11 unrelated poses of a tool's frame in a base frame.
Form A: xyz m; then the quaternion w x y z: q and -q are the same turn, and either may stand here.
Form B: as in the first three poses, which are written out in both.
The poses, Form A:
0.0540 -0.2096 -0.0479 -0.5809 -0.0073 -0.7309 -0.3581
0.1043 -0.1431 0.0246 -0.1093 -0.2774 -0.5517 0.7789
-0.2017 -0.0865 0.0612 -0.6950 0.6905 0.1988 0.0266
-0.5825 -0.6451 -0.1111 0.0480 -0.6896 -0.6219 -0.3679
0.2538 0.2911 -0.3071 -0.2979 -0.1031 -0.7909 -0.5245
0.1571 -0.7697 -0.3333 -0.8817 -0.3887 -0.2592 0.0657
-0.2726 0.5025 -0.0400 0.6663 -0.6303 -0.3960 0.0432
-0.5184 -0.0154 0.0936 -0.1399 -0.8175 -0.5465 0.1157
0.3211 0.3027 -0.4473 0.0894 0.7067 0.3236 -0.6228
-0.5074 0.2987 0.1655 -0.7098 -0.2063 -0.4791 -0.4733
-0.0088 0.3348 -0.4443 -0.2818 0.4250 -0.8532 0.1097
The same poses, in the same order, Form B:
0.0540 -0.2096 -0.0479 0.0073 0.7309 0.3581 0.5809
0.1043 -0.1431 0.0246 0.2774 0.5517 -0.7789 0.1093
-0.2017 -0.0865 0.0612 -0.6905 -0.1988 -0.0266 0.6950
-0.5825 -0.6451 -0.1111 -0.6896 -0.6219 -0.3679 0.0480
0.2538 0.2911 -0.3071 0.1031 0.7909 0.5245 0.2979
0.1571 -0.7697 -0.3333 0.3887 0.2592 -0.0657 0.8817
-0.2726 0.5025 -0.0400 -0.6303 -0.3960 0.0432 0.6663
-0.5184 -0.0154 0.0936 0.8175 0.5465 -0.1157 0.1399
0.3211 0.3027 -0.4473 0.7067 0.3236 -0.6228 0.0894
-0.5074 0.2987 0.1655 0.2063 0.4791 0.4733 0.7098
-0.0088 0.3348 -0.4443 -0.4250 0.8532 -0.1097 0.2818

